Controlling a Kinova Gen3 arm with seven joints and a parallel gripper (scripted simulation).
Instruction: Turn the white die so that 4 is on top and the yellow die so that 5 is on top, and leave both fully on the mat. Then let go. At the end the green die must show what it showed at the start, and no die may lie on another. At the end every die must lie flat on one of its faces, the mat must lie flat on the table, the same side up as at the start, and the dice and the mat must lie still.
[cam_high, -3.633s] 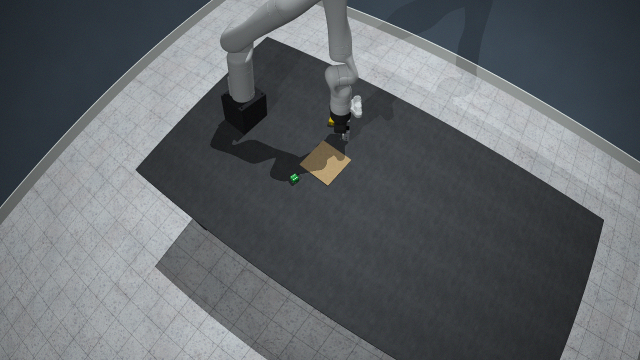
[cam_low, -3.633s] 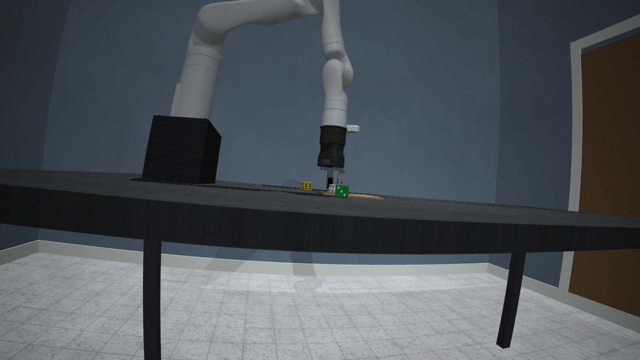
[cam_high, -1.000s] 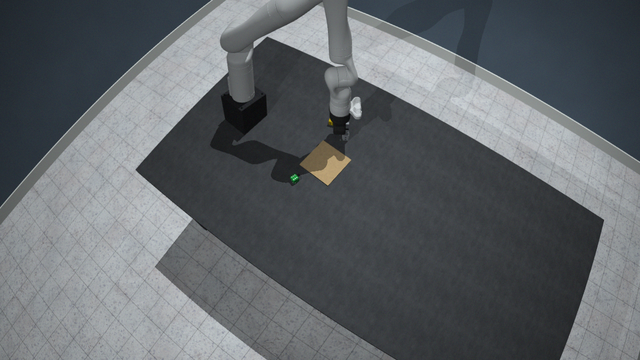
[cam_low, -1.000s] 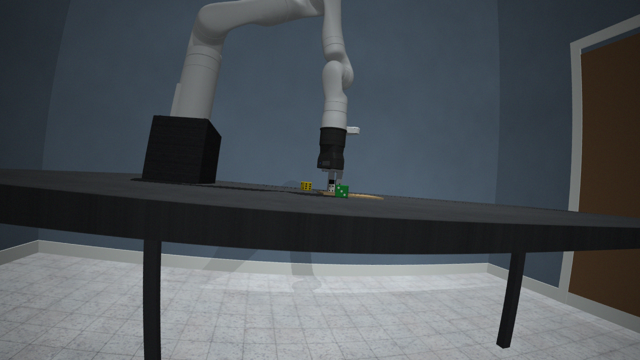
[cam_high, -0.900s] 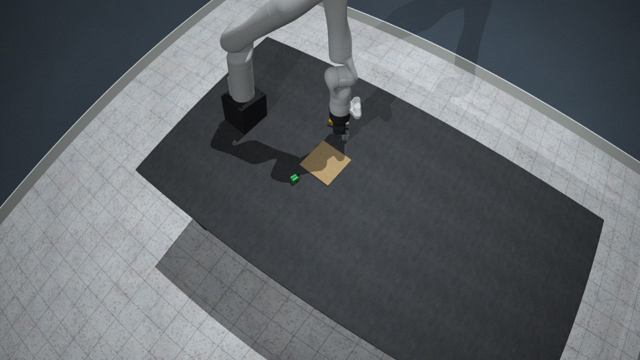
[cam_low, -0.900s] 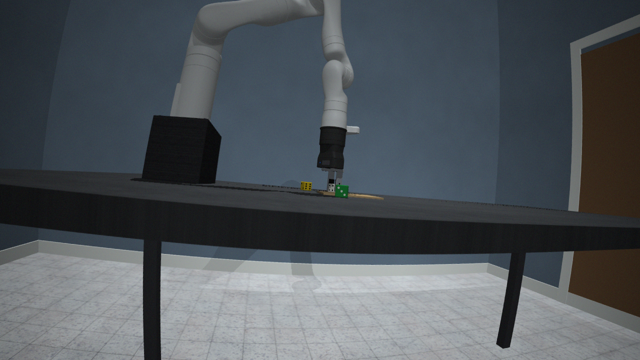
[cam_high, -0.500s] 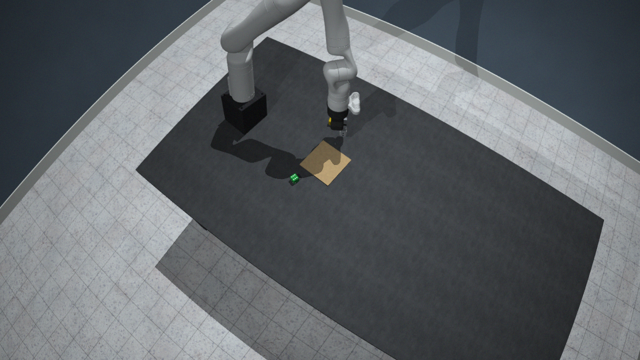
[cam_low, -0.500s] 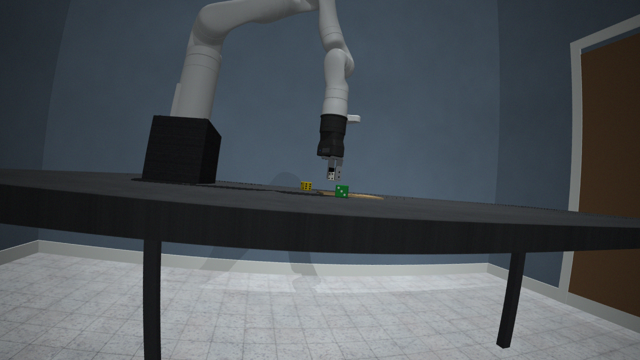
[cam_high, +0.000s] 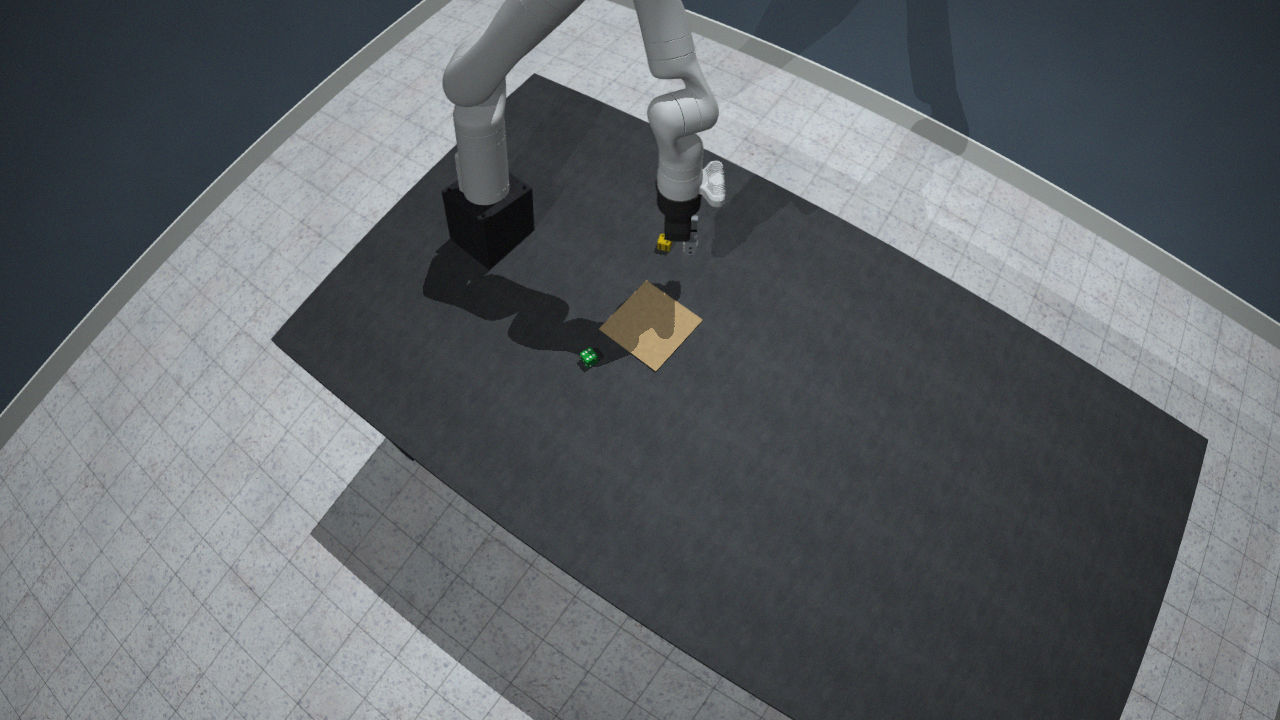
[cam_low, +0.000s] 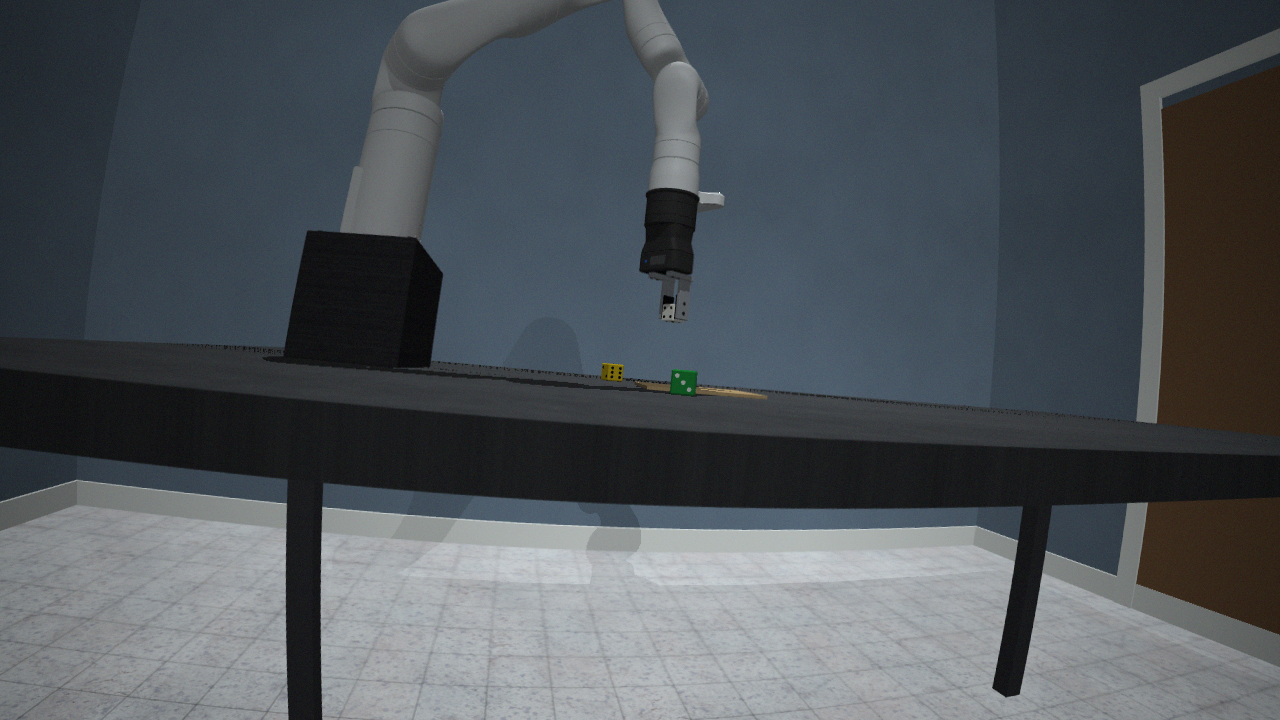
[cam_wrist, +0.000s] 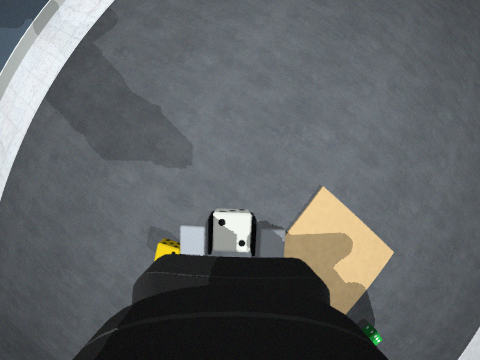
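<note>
The yellow die is 70 mm behind my hand, 40 mm to the left of it and 100 mm below it. From my hand the other things lie so: green die: 80 mm behind, 250 mm to the right, 100 mm below; white die: 10 mm below; tan mat: 10 mm behind, 140 mm to the right, 110 mm below.
</note>
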